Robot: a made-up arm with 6 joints.
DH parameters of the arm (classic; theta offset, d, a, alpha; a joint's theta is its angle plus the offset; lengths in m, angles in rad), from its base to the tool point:
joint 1: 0 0.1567 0 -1.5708
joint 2: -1.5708 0 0.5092 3.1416
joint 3: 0 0 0 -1.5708
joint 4: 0 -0.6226 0 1.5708
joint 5: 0 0.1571 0 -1.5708
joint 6: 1.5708 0 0 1.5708
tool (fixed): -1.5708 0 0 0
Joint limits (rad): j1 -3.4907..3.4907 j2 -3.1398..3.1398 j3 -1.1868..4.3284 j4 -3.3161..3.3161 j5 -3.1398..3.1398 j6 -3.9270..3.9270
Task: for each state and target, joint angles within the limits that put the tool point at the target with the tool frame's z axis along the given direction. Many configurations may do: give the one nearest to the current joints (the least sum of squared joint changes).
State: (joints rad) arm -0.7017 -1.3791 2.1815 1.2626 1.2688 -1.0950
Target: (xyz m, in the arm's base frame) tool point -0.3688 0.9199 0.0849 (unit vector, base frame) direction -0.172 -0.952 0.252
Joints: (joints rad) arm -1.3000 -1.0510 2.4502 0.8012 1.8433 -0.3506
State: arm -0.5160 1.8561 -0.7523 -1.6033 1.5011 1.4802
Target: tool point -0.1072 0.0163 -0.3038 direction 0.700 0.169 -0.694
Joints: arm -0.9419 1.8843 -0.5447 -1.0578 0.8098 1.9167
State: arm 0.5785 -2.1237 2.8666 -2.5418 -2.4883 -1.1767
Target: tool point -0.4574 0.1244 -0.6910 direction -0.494 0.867 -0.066
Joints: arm 0.0297 -2.0189 2.8224 -2.6423 -2.4919 -1.5621
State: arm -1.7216 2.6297 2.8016 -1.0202 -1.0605 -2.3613
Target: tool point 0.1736 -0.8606 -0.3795 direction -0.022 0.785 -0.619
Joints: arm -1.3035 2.6447 2.7349 -1.1797 -1.1339 -2.6910
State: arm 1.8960 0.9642 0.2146 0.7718 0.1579 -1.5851
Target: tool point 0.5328 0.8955 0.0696 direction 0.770 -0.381 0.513
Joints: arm 1.1229 1.1735 0.5087 0.9416 -0.6135 -2.1688
